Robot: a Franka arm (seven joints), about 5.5 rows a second.
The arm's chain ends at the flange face. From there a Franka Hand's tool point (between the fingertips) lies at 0.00 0.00 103.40 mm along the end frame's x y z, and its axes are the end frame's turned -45 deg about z.
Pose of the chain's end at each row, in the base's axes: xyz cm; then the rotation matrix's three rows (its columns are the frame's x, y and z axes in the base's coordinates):
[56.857, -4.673, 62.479], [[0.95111, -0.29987, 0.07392], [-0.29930, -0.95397, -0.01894], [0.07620, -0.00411, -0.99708]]
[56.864, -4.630, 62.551], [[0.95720, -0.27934, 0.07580], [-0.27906, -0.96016, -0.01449], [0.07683, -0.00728, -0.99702]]
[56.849, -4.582, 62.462], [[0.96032, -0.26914, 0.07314], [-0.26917, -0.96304, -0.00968], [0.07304, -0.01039, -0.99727]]
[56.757, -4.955, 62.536], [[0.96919, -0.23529, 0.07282], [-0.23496, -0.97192, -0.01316], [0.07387, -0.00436, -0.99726]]
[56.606, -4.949, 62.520], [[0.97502, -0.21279, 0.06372], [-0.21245, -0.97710, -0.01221], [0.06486, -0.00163, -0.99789]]
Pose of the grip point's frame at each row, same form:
[57.621, -4.869, 52.169], [[0.88458, 0.46050, 0.07392], [0.46292, -0.88620, -0.01894], [0.05679, 0.05098, -0.99708]]
[57.648, -4.780, 52.242], [[0.87437, 0.47932, 0.07580], [0.48161, -0.87626, -0.01449], [0.05947, 0.04918, -0.99702]]
[57.605, -4.682, 52.150], [[0.86936, 0.48874, 0.07314], [0.49064, -0.87130, -0.00968], [0.05899, 0.04430, -0.99727]]
[57.510, -5.091, 52.224], [[0.85170, 0.51895, 0.07282], [0.52111, -0.85339, -0.01316], [0.05532, 0.04915, -0.99726]]
[57.265, -5.075, 52.202], [[0.83991, 0.53898, 0.06372], [0.54069, -0.84114, -0.01221], [0.04702, 0.04471, -0.99789]]

